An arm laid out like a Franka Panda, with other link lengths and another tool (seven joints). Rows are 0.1 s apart.
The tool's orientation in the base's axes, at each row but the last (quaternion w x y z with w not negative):
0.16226, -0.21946, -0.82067, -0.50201
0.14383, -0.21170, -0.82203, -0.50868
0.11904, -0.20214, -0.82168, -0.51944
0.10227, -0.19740, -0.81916, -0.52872
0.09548, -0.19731, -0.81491, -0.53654
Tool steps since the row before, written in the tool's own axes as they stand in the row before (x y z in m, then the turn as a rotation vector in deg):
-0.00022, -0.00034, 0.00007, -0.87, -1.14, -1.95
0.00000, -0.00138, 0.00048, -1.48, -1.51, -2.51
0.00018, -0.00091, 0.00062, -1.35, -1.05, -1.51
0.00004, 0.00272, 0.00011, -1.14, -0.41, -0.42
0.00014, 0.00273, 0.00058, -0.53, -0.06, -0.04
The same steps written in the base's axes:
0.00001, -0.00012, -0.00039, 0.23, -2.37, -0.42
-0.00069, -0.00011, -0.00128, 0.59, -3.14, -0.73
-0.00057, 0.00025, -0.00093, 0.70, -2.04, -0.74
0.00114, 0.00110, 0.00222, 0.83, -0.77, -0.59
0.00106, 0.00151, 0.00210, 0.45, -0.17, -0.23

